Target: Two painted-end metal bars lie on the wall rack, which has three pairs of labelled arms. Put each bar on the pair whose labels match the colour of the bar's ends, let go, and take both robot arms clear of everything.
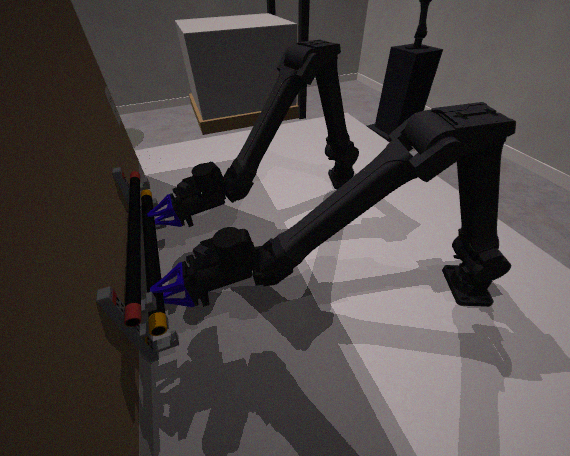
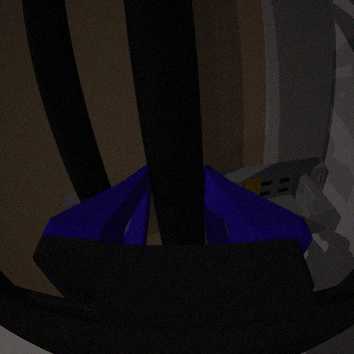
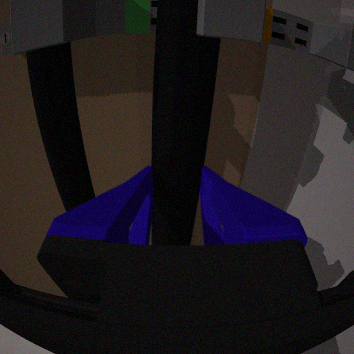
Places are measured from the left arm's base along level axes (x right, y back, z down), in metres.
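Pixels of known places: left gripper, fingertip midpoint: (image 2: 176,174); right gripper, fingertip midpoint: (image 1: 150,219) (image 3: 176,174); left arm's base, link origin: (image 1: 465,286); right arm's base, link origin: (image 1: 341,179).
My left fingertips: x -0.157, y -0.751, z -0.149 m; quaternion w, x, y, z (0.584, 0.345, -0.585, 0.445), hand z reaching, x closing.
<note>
Ahead of a thing's pixels: the offset from my left fingertips to its middle. "spot": to the spot under its first point.
The yellow-ended black bar {dx +0.145, dy -0.067, dz +0.006 m} (image 1: 151,245) (image 2: 167,90) (image 3: 180,110) lies between the fingers of both grippers. My left gripper (image 1: 153,290) (image 2: 176,174) is shut on it near its lower end; my right gripper (image 1: 150,215) (image 3: 176,174) is shut on it near its upper end. The red-ended black bar {dx +0.133, dy -0.078, dz -0.059 m} (image 1: 133,240) (image 2: 55,75) (image 3: 57,125) is beside it, nearer the wall. The wall rack (image 1: 105,295) (image 2: 320,210) (image 3: 37,22) shows a red label {spot: dx -0.058, dy -0.014, dz -0.085 m} (image 1: 115,296), a green label {spot: dx +0.308, dy -0.177, dz -0.012 m} (image 3: 137,20) and a yellow label (image 2: 253,186) (image 3: 268,25). Whether the held bar touches the rack is unclear.
The brown wall (image 1: 60,250) rises at the left, close behind the bars. A large grey box (image 1: 242,75) on a wooden base stands at the back. A dark pedestal (image 1: 407,85) stands at the back right. Both arms reach in from the right.
</note>
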